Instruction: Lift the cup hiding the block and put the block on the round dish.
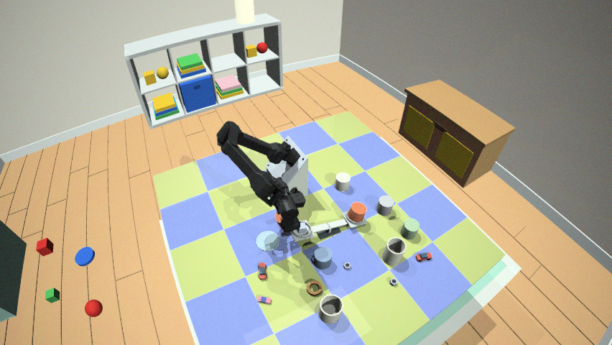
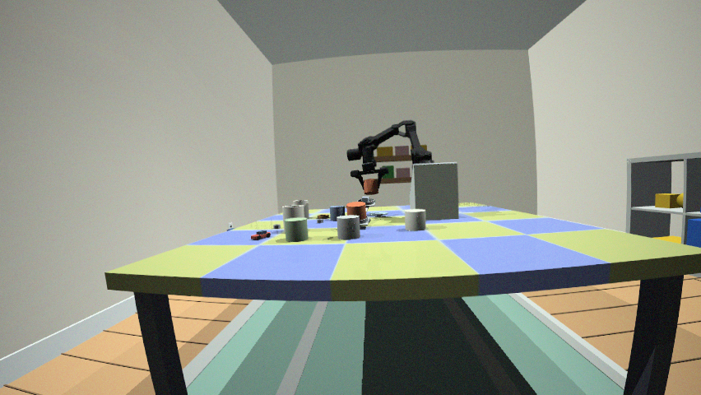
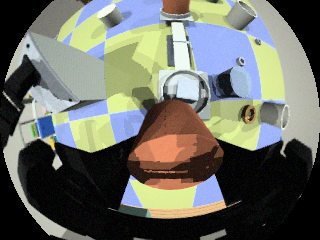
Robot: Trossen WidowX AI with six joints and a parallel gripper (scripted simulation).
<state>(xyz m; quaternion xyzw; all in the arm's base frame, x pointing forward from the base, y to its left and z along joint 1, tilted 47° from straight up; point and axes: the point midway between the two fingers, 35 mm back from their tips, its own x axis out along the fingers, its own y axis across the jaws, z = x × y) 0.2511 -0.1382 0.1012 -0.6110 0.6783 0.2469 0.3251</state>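
Right now the pale blue round dish is 13 cm below my gripper tip, 8 cm to the right of it and 3 cm behind it. The rest, counted from my gripper tip: orange cup (2 cm to the right, 1 cm above); blue-grey cylinder (18 cm ahead, 10 cm below, 7 cm to the left); grey cylinder (48 cm to the left, 10 cm below, 7 cm ahead).
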